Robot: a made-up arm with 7 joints.
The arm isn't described. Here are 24 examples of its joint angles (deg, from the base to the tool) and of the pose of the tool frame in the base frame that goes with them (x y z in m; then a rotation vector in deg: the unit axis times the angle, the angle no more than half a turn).
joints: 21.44 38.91 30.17 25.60 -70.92 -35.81 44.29
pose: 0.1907 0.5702 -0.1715 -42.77 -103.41 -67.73
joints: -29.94 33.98 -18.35 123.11 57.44 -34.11 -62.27
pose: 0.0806 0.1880 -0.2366 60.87 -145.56 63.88
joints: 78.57 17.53 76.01 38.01 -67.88 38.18 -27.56
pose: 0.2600 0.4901 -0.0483 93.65 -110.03 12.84
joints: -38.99 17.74 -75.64 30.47 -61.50 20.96 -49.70
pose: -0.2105 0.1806 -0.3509 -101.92 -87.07 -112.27
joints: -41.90 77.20 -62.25 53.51 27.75 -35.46 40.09
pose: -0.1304 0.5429 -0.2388 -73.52 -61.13 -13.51
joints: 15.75 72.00 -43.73 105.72 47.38 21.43 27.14
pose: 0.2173 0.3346 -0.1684 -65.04 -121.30 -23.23
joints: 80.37 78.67 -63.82 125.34 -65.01 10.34 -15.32
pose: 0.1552 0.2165 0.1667 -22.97 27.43 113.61
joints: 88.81 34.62 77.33 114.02 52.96 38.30 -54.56
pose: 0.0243 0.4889 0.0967 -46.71 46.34 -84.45
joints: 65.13 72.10 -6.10 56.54 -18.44 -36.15 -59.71
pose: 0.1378 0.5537 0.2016 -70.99 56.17 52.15
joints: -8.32 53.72 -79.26 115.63 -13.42 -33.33 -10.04
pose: 0.0354 0.1455 -0.2562 108.60 128.11 6.85
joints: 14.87 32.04 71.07 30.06 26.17 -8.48 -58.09
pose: 0.0637 0.4992 -0.2906 151.24 -56.11 45.67
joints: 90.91 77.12 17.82 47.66 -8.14 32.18 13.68
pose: -0.0297 0.6046 0.1717 -93.68 130.88 2.48
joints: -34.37 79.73 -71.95 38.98 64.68 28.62 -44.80
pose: -0.1355 0.5753 -0.1143 31.32 -24.62 -85.39
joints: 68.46 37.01 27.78 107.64 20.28 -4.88 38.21
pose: 0.1377 0.4306 0.2384 0.32 82.66 41.20
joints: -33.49 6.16 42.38 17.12 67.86 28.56 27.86
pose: -0.2413 0.2348 -0.3810 73.20 -66.86 96.01
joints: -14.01 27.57 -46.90 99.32 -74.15 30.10 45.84
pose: 0.1385 0.1497 -0.2169 -71.02 -76.12 -101.08
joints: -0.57 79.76 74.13 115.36 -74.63 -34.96 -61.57
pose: -0.0360 0.3030 0.2520 -33.61 -22.74 90.03
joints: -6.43 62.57 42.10 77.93 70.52 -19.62 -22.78
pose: 0.1715 0.5464 -0.0100 -61.41 119.83 -18.13
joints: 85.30 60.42 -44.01 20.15 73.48 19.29 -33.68
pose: 0.2562 0.5406 0.0191 100.94 -137.43 36.40
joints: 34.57 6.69 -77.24 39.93 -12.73 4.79 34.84
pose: 0.3075 0.1047 -0.2967 -94.06 -84.41 -75.42
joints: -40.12 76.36 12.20 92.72 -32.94 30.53 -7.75
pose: 0.1810 0.4330 -0.0443 8.80 -79.05 -131.78
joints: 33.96 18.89 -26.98 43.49 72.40 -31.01 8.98
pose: 0.3462 0.2416 -0.2693 -7.18 157.48 -52.67
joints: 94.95 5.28 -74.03 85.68 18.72 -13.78 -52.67
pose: 0.3058 -0.0101 0.1655 23.02 97.17 5.81
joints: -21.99 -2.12 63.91 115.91 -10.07 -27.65 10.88
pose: -0.0301 0.4575 -0.1275 -54.96 139.96 65.99
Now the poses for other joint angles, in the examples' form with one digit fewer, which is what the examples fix.
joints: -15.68 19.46 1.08 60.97 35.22 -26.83 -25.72
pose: 0.067 0.342 -0.379 62.4 -151.4 8.5
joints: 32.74 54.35 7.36 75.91 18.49 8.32 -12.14
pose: 0.247 0.501 0.032 -51.9 148.2 35.7
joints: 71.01 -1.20 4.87 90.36 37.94 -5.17 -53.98
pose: 0.347 0.213 0.172 -29.0 104.6 -78.4
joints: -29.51 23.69 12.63 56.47 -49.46 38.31 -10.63
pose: 0.000 0.440 -0.274 16.3 -61.7 -78.4
